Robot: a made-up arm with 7 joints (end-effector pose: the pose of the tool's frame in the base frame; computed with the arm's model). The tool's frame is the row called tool. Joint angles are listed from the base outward.
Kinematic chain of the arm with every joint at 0, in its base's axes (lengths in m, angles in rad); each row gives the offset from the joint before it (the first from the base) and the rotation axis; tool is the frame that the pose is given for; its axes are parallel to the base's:
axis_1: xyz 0 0.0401 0 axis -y
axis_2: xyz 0 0.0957 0 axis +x
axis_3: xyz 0 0 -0.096 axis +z
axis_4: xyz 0 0 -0.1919 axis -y
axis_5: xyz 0 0 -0.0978 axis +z
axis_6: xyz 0 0 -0.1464 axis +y
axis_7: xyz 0 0 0 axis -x
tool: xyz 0 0 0
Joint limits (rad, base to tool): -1.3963..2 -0.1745..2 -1.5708..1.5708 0..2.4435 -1.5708..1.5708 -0.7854..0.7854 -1.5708..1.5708
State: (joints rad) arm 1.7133 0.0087 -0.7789 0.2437 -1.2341 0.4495 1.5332
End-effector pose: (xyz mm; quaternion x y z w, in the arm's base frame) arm 513.9 99.0 116.1 0.2935 -0.0370 -0.5470 0.7831
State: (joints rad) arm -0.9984 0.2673 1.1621 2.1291 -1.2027 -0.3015 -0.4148
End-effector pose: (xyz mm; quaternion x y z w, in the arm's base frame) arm -41.8 361.0 -124.8 0.7385 -0.2931 -0.5182 0.3166
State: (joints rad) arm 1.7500 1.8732 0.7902 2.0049 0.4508 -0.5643 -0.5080
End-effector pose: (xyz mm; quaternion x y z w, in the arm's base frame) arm -229.9 265.7 116.8 -0.4558 0.4574 0.0434 0.7623
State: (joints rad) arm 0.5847 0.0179 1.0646 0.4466 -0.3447 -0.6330 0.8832
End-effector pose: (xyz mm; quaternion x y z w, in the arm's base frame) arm 322.2 237.1 -394.1 -0.1330 -0.7432 0.0228 0.6554
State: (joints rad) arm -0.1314 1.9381 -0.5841 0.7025 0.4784 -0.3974 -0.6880
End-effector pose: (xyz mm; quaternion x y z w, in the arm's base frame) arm 142.2 609.7 71.1 0.7654 -0.3509 -0.3410 0.4180
